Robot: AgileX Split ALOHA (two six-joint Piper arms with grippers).
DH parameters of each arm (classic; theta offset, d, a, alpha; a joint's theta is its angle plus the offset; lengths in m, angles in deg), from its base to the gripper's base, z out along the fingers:
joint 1: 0 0.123 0 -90
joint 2: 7.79 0 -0.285 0
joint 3: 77.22 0 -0.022 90
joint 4: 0 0.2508 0 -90
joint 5: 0 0 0.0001 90
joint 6: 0 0.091 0 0
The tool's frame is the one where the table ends.
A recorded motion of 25 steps. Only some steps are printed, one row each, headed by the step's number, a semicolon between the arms.
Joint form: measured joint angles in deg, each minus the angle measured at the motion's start. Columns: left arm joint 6, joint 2, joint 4, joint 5, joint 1, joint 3; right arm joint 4, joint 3, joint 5, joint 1, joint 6, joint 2.
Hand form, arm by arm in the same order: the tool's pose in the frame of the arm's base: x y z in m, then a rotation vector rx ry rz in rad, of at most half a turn. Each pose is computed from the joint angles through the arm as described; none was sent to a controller.
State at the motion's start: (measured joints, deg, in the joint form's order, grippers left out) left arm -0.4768 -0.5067 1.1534 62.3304 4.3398 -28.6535; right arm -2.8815 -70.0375 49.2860 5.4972 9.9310 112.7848
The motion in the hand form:
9: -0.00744 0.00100 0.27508 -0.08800 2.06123 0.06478; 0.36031 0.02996 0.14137 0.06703 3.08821 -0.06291
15: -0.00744 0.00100 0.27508 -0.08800 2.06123 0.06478; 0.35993 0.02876 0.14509 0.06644 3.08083 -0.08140
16: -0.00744 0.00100 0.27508 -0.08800 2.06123 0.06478; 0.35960 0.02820 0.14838 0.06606 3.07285 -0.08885
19: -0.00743 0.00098 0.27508 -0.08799 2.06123 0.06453; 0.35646 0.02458 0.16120 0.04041 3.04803 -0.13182
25: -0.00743 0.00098 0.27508 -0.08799 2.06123 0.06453; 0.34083 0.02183 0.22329 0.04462 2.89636 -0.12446
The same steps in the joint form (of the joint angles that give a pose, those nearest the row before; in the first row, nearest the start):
9: 0.00 0.00 -0.05 0.00 0.00 0.00; -0.61 -0.18 0.39 -0.07 0.18 0.11
15: 0.00 0.00 -0.05 0.00 0.00 0.00; -1.55 -0.22 0.70 -0.07 0.73 -0.45
16: 0.00 0.00 -0.05 0.00 0.00 0.00; -1.98 -0.22 0.83 -0.07 0.97 -0.97
19: 0.00 0.00 -0.06 0.00 0.00 0.00; -4.17 0.08 1.63 -0.16 1.16 -3.17
25: 0.00 0.00 -0.06 0.00 0.00 0.00; -5.10 0.36 3.11 -0.15 1.33 -13.57

